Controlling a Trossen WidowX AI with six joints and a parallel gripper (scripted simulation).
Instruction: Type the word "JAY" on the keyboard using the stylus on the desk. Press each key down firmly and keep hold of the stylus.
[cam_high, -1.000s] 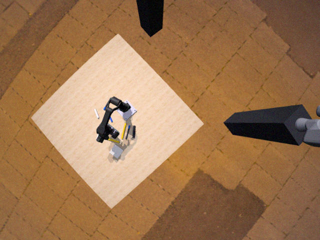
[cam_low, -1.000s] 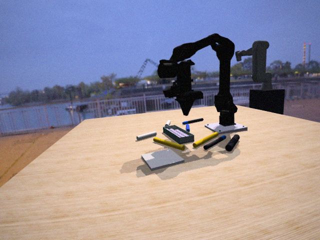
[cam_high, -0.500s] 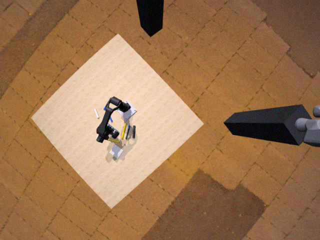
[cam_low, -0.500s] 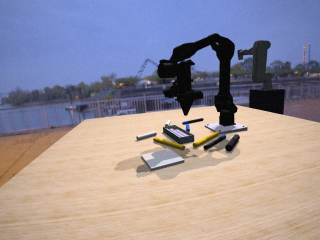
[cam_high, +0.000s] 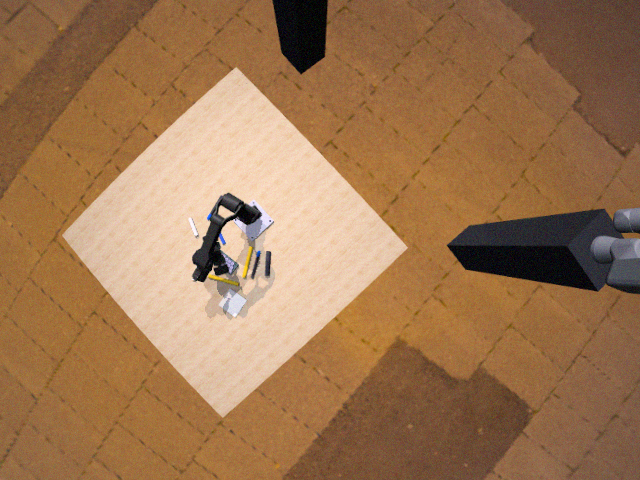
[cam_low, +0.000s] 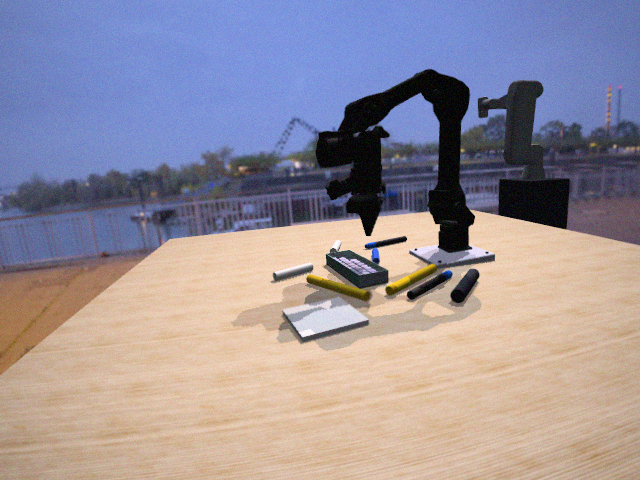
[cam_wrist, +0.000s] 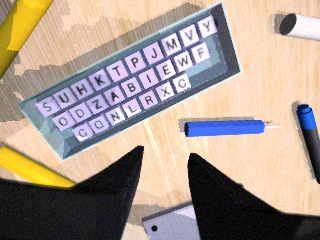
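My gripper tip is 40 mm past the blue stylus, 110 mm to the left of it and 80 mm above it. Also, from my gripper tip: white flat pad: 130 mm ahead, 220 mm to the left, 80 mm below; grey stylus tip: 50 mm behind, 140 mm to the right, 80 mm below; black cylinder: 130 mm behind, 180 mm to the left, 70 mm below.
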